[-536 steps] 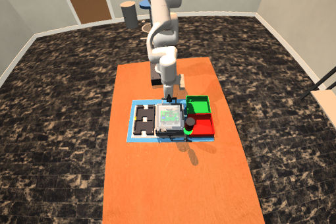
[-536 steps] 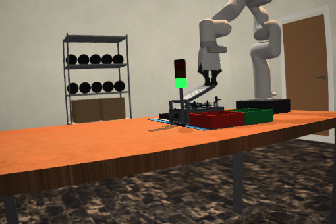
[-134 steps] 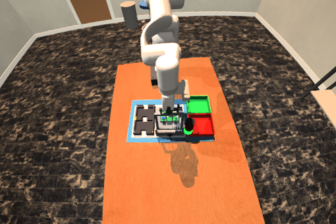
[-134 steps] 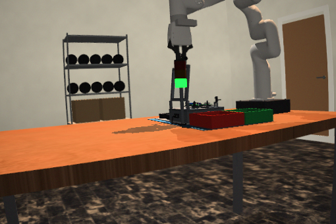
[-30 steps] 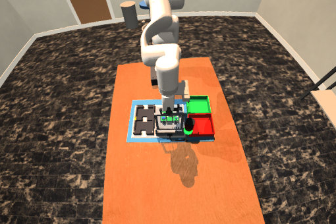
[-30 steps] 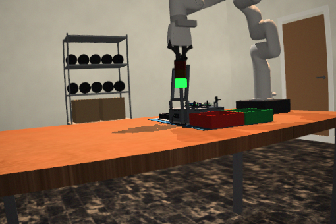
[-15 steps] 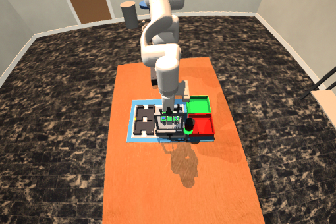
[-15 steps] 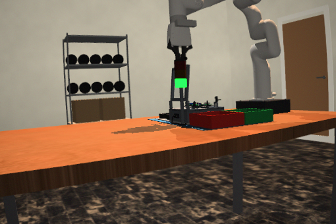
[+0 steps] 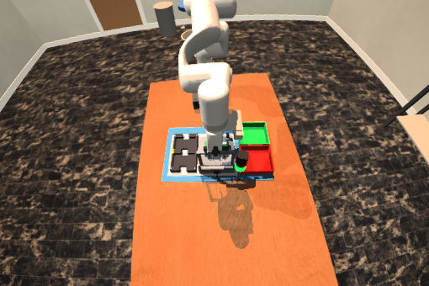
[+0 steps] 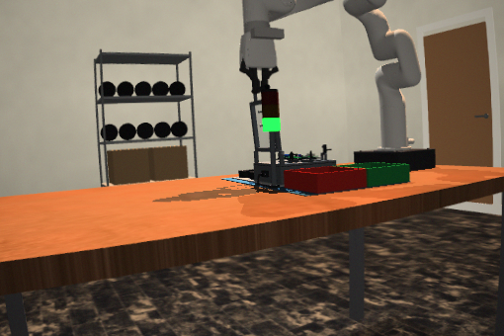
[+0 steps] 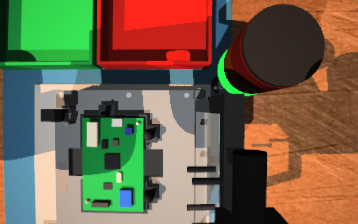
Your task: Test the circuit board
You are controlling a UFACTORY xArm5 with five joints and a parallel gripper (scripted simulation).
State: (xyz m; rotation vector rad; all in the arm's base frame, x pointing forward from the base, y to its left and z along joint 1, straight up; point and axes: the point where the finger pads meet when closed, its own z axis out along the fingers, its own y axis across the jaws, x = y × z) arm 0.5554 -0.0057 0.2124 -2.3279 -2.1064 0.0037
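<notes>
Right now my hand is 210 mm above the green circuit board, 110 mm past it and 10 mm to the right of it. Also, from my hand: red bin (270 mm below, 210 mm to the left, 50 mm behind); then tester lid (90 mm below, 10 mm behind); then green bin (270 mm below, 220 mm to the left, 200 mm behind).
</notes>
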